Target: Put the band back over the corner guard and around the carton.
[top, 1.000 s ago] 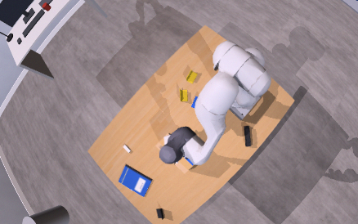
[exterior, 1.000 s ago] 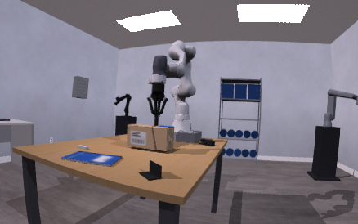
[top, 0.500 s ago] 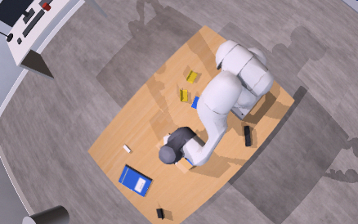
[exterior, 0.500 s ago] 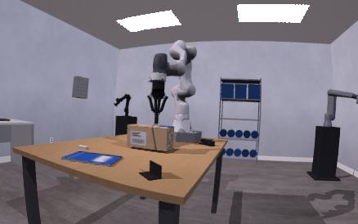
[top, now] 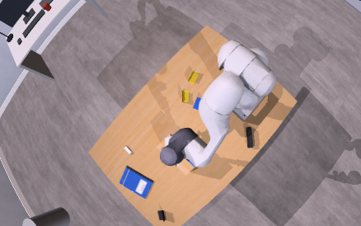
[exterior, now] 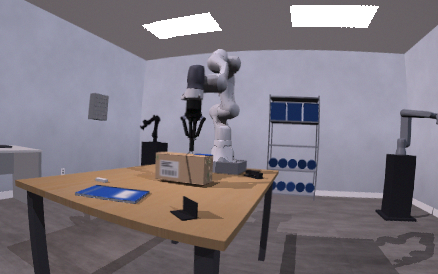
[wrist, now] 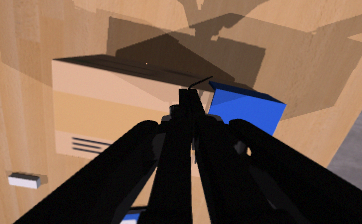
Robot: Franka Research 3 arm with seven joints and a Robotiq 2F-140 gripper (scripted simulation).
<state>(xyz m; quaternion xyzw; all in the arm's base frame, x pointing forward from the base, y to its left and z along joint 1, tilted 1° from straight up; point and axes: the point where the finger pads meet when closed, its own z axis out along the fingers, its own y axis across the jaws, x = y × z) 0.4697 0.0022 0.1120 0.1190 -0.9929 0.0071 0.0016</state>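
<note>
Now: hand 7 cm to the right of the blue corner guard, 6 cm above it and 1 cm past it. The rest, counted from my hand: white block: 31 cm ahead, 30 cm to the right, 18 cm below; then black bracket: 48 cm ahead, 22 cm to the left, 17 cm below; then brown carton: 11 cm below, 4 cm ahead, 1 cm to the right.
</note>
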